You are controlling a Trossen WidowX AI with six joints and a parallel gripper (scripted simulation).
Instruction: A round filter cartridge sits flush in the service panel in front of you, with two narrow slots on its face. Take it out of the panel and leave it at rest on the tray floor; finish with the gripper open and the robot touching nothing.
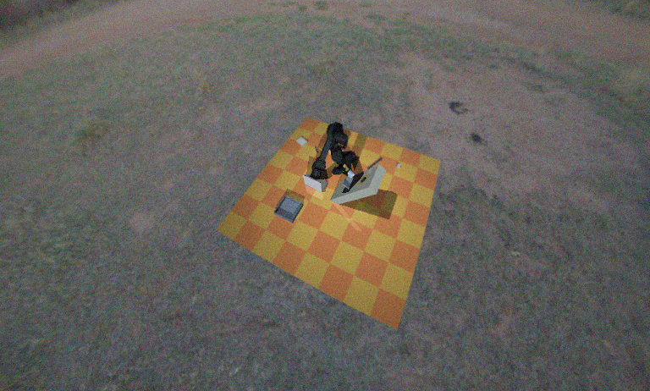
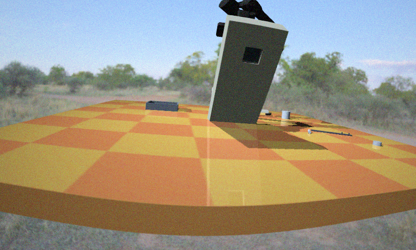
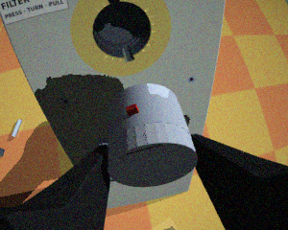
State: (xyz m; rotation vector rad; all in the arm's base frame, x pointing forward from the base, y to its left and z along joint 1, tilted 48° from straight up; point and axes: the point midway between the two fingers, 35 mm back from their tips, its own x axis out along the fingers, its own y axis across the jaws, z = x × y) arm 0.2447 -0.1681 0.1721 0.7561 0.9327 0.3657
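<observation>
My gripper tip is 310 mm past the tray, 300 mm to the left of it and 270 mm above it. The rest, counted from my gripper tip: round filter cartridge right at my gripper tip; pale box 590 mm behind, 300 mm to the left, 270 mm below; grey service panel 60 mm ahead, 100 mm below.
</observation>
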